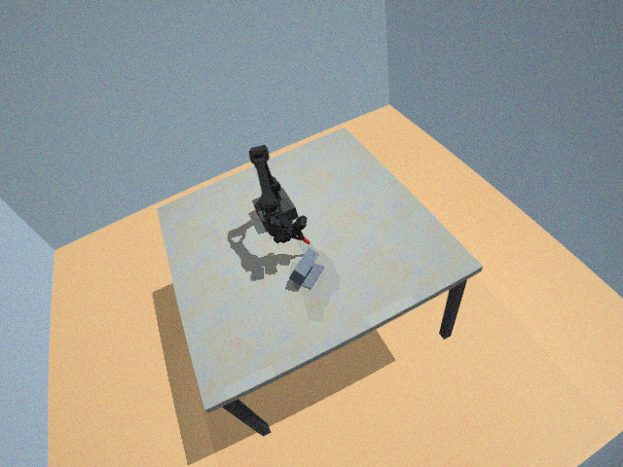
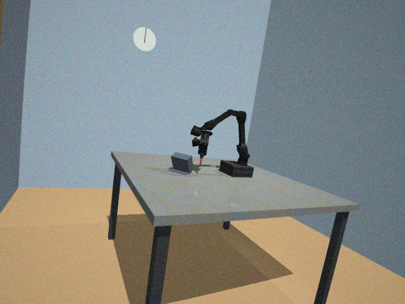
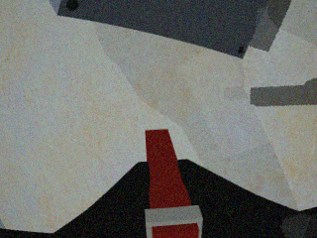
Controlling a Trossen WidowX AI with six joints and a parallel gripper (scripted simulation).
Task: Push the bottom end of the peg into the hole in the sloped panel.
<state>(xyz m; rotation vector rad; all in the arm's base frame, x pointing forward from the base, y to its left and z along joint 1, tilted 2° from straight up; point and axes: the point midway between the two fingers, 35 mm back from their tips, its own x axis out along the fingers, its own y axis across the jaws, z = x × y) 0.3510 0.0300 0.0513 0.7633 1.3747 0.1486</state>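
My gripper tip is 110 mm short of the grey sloped panel, 50 mm above it and 40 mm to the left of it. From my gripper tip the other things lie so: thin flat foot plate 130 mm ahead, 100 mm below, 30 mm to the right; red square peg 10 mm to the right, 10 mm behind, 10 mm above.
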